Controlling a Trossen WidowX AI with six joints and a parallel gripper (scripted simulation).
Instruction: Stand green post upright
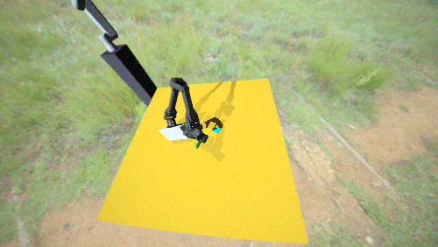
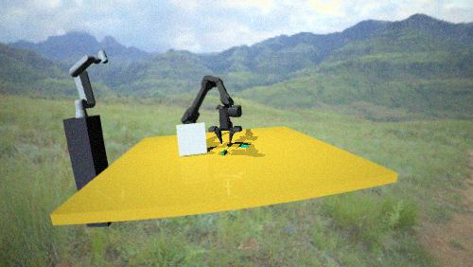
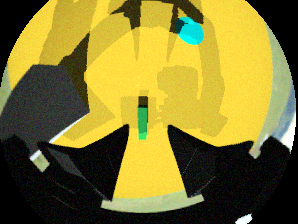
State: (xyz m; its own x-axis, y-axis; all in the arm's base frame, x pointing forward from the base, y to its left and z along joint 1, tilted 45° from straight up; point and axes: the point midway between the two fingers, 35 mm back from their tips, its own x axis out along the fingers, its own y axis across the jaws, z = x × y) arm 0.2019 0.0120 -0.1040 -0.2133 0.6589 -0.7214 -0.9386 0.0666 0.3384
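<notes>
The green post is 5 cm below my gripper tip, 2 cm to the right of it and 1 cm behind it. The rest, counted from my gripper tip: cyan circle (13 cm to the left, 11 cm ahead, 5 cm below).
</notes>
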